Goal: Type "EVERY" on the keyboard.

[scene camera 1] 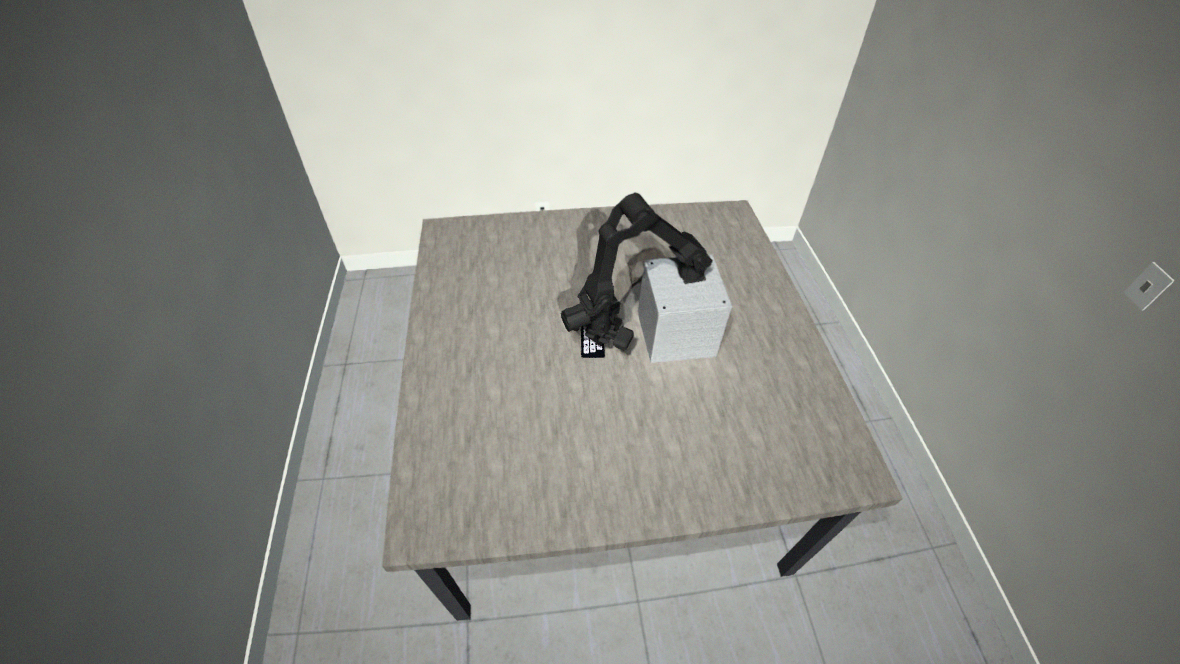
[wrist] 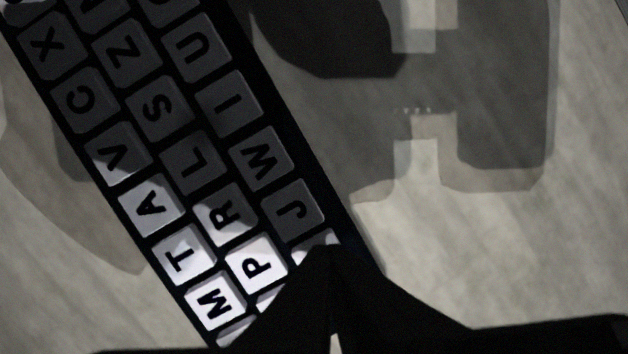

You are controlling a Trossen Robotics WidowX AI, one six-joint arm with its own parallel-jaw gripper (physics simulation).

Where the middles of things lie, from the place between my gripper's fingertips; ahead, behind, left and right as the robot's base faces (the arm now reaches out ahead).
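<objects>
Black keyboard (wrist: 175,118): hand 10 mm above it, 70 mm to the left of it.
</objects>
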